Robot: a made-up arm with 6 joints.
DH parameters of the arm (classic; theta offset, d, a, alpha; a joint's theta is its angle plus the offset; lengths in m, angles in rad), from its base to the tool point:
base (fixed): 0.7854 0 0.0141 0
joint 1: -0.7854 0.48 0 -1.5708
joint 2: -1.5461 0 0.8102 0
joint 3: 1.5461 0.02 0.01 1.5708
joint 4: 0 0.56 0 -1.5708
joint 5: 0 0.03 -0.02 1.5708
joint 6: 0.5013 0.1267 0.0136 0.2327
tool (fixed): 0.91 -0.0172 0 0
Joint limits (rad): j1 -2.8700..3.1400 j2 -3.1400..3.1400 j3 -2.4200..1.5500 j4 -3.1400..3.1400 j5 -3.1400..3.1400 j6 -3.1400..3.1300
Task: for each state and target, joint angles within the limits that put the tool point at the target. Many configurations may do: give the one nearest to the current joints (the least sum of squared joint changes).
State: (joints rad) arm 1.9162 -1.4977 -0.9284 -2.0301 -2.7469 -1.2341
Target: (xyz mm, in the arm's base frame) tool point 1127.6 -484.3 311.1
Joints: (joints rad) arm 2.7634 -1.5458 -0.6088 -2.0808 -2.6653 -1.2147
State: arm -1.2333 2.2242 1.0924 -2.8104 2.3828 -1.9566
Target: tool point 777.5 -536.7 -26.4
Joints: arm -0.5990 1.6027 1.3701 -2.8263 2.5540 -1.9399
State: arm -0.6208 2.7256 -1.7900 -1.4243 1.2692 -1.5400
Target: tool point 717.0 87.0 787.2
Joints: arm 0.2068 1.9402 -2.0766 -1.4182 1.1068 -1.5560
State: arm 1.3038 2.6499 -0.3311 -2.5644 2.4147 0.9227
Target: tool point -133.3 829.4 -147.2
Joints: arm 1.8094 2.6683 -1.2061 -2.7291 2.4764 0.9233
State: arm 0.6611 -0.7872 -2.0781 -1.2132 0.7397 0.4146
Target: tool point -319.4 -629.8 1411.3
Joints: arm 1.0562 -0.1232 -1.3705 -1.1954 0.8031 0.4128
